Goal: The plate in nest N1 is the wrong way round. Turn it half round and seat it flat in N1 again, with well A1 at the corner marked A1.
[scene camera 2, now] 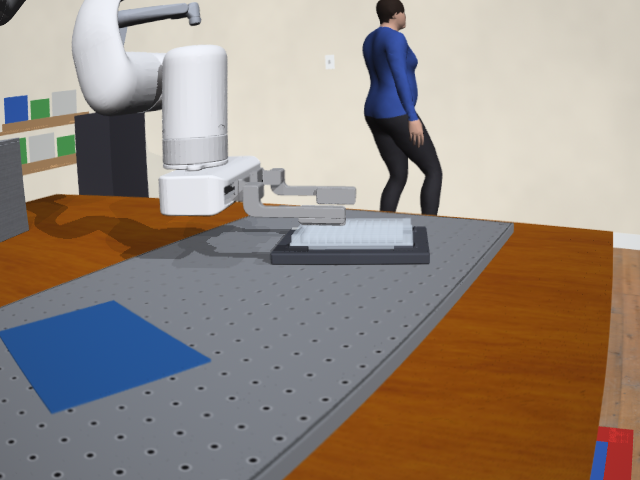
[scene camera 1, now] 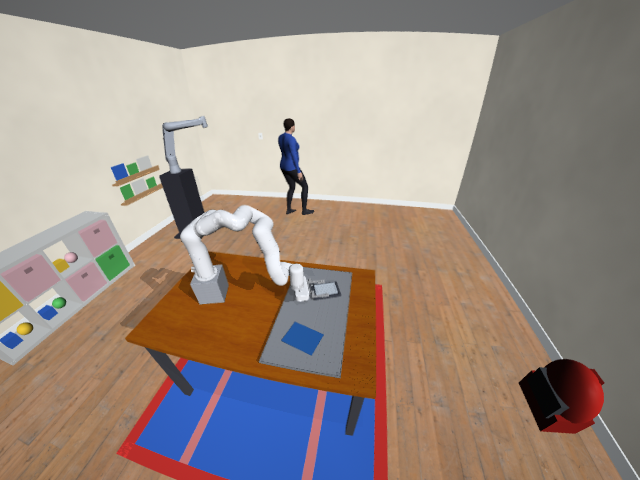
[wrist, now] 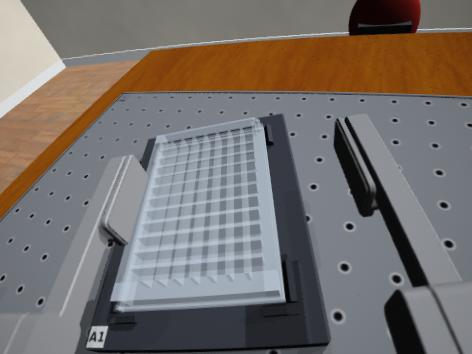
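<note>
A clear well plate [scene camera 1: 326, 288] [scene camera 2: 356, 235] [wrist: 205, 200] lies in the dark nest [scene camera 2: 351, 257] [wrist: 292, 215]; I cannot tell whether it is fully seated. The nest's A1 label [wrist: 96, 336] shows at the lower left in the wrist view. Which corner of the plate holds well A1 is too unclear to tell. My gripper [scene camera 1: 320, 289] [scene camera 2: 330, 206] [wrist: 237, 185] is open and empty, with its fingers level, just above the plate. In the wrist view the left finger overlaps the plate's left edge, and the right finger stands out to the right, beyond the nest.
The nest stands on a grey perforated board [scene camera 1: 310, 315] [scene camera 2: 289, 310] on the wooden table [scene camera 1: 232, 320] [scene camera 2: 465, 335]. A blue square [scene camera 1: 302, 338] [scene camera 2: 103, 351] lies on the board. A person [scene camera 1: 290, 160] [scene camera 2: 395, 93] stands beyond the table.
</note>
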